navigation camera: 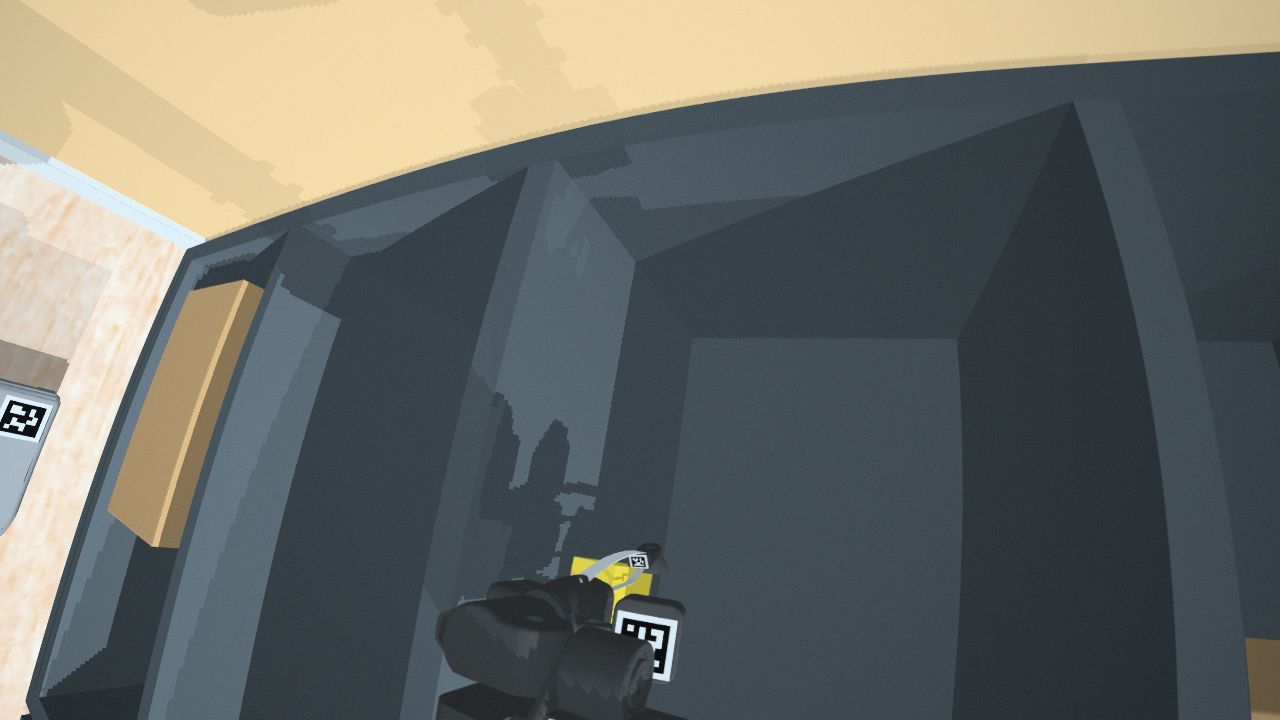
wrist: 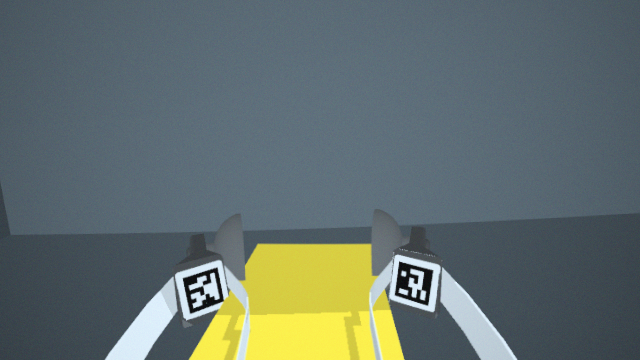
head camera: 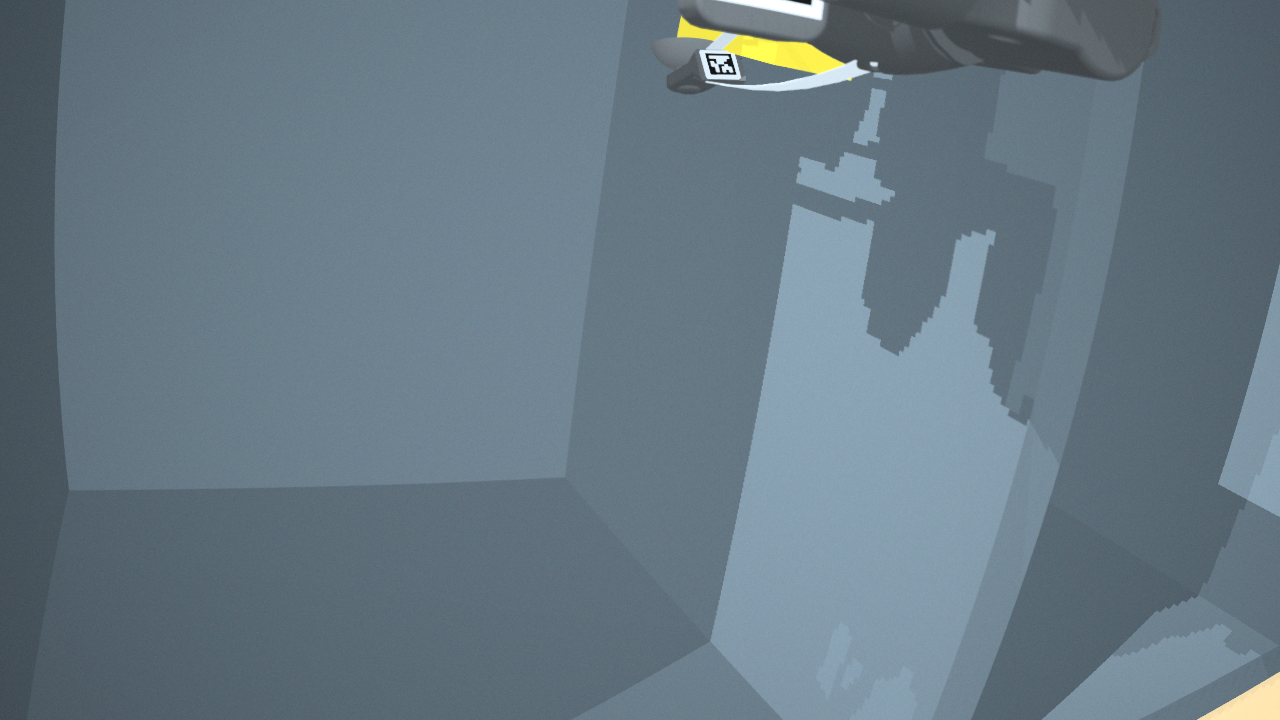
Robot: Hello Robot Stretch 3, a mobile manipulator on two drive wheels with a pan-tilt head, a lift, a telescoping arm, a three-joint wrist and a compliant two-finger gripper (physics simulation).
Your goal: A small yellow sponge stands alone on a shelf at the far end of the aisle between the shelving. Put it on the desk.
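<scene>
The gripper appears at (navigation camera: pixel 650 595) and again at (wrist: pixel 309 239). With it in the scene is a yellow sponge (navigation camera: pixel 617 573), which the wrist view shows too, the sponge being at (wrist: pixel 299 294).
</scene>
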